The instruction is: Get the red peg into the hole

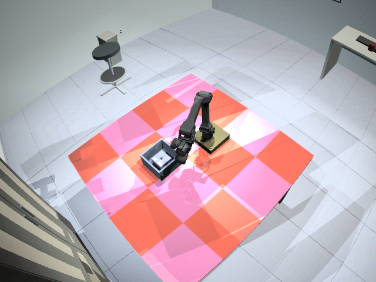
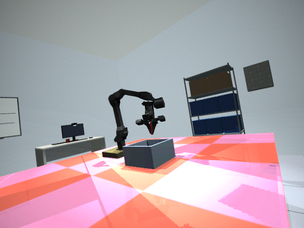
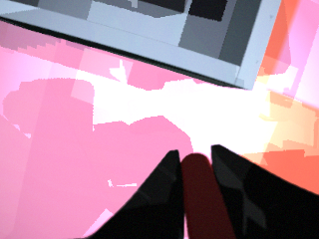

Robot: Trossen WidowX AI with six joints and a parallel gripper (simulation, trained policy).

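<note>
My gripper tip is 110 mm to the left of the light plate, 100 mm short of it and 80 mm above it. The rest, counted from my gripper tip: grey box 110 mm to the right, 100 mm below, 100 mm ahead; red peg 30 mm above, 10 mm to the left, 10 mm behind.
</note>
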